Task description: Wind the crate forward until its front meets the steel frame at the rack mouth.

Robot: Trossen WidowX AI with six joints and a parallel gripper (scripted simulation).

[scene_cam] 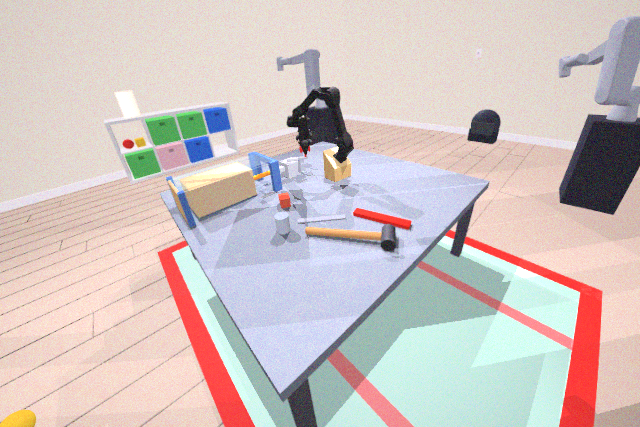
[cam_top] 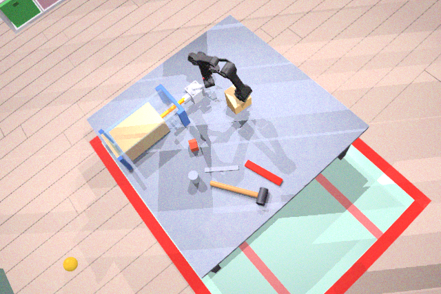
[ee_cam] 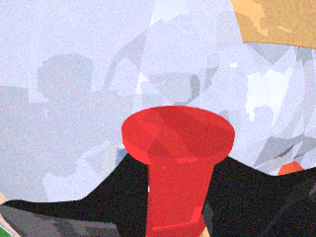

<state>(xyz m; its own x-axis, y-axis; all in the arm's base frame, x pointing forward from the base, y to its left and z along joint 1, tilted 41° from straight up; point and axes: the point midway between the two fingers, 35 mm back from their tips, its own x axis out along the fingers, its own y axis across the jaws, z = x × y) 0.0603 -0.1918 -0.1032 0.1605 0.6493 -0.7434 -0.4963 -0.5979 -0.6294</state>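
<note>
Right now my gripper tip is 3 cm short of the white crank handle, 2 cm to the left of it and 1 cm above it. From my gripper tip the other things lie so: white bar (42 cm to the left, 34 cm ahead, 11 cm below); then red knob (2 cm above); then white winch (8 cm below, 7 cm ahead, 6 cm to the right).
</note>
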